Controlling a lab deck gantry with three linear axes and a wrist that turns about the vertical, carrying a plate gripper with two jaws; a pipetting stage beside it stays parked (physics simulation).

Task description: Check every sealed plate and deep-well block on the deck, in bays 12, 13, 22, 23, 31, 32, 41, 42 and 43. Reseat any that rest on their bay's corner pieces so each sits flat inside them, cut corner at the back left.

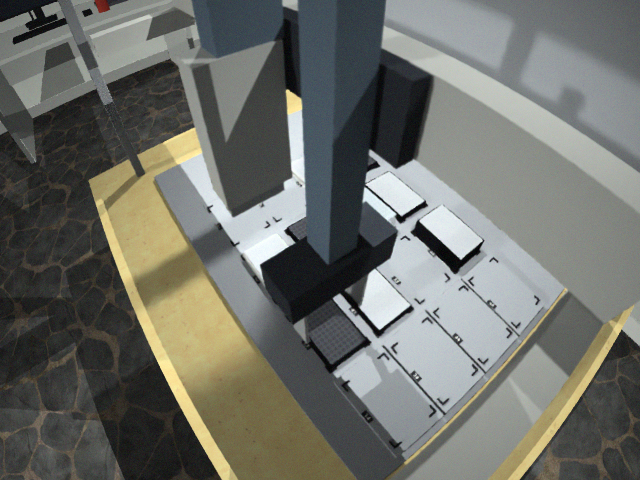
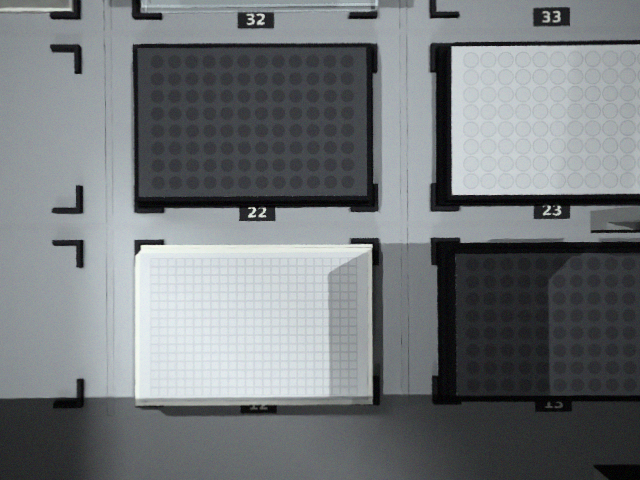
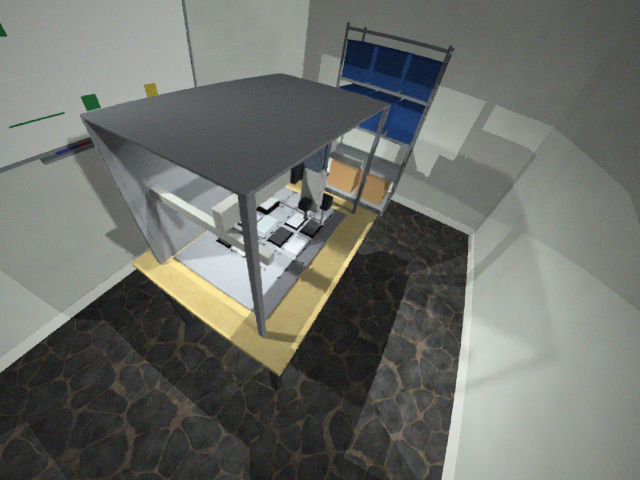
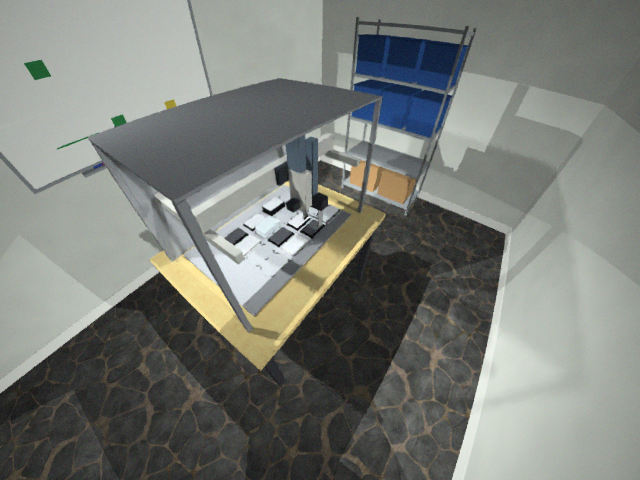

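Where they show: gripper, fingertip midpoint: (image 1: 328, 316) (image 2: 636, 348) (image 3: 312, 221) (image 4: 312, 221); robot's base, link origin: (image 1: 208, 208) (image 3: 278, 277) (image 4: 272, 276).
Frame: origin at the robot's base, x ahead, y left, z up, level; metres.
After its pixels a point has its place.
Observation:
My gripper (image 1: 328, 321) @(z 0.061, x 0.392, y 0.043 m) is low over bay 13, its jaws open along the front and back of the dark plate (image 1: 338, 338) @(z 0.014, x 0.420, y 0.045 m) (image 2: 547, 325) @(z 0.014, x 0.381, y 0.043 m). One jaw (image 2: 615, 221) @(z 0.076, x 0.374, y 0.094 m) shows between bays 13 and 23, apart from that plate. The dark plate looks flat inside its visible left corner pieces. The white plate (image 1: 266, 253) @(z 0.014, x 0.197, y 0.040 m) (image 2: 242, 325) @(z 0.014, x 0.222, y 0.044 m) in bay 12 covers its front corner pieces, with a shadow under its front edge; it seems to rest on them, cut corner at back left. The dark plate (image 1: 296, 228) @(z 0.014, x 0.181, y 0.123 m) (image 2: 253, 121) @(z 0.014, x 0.228, y 0.150 m) in bay 22 and white-topped plate (image 1: 385, 310) @(z 0.014, x 0.430, y 0.145 m) (image 2: 547, 118) @(z 0.014, x 0.382, y 0.151 m) in bay 23 look level.
A tall white-topped block (image 1: 449, 232) @(z 0.042, x 0.393, y 0.357 m) stands in bay 43, a white-topped plate (image 1: 395, 192) @(z 0.014, x 0.229, y 0.364 m) in bay 42, and a pale clear-sided block (image 2: 258, 4) @(z 0.008, x 0.231, y 0.215 m) in bay 32. The grey pipetting stage (image 1: 250, 134) hangs beside the gripper column (image 1: 333, 129) @(z 0.440, x 0.412, y 0.023 m) and hides part of the deck.

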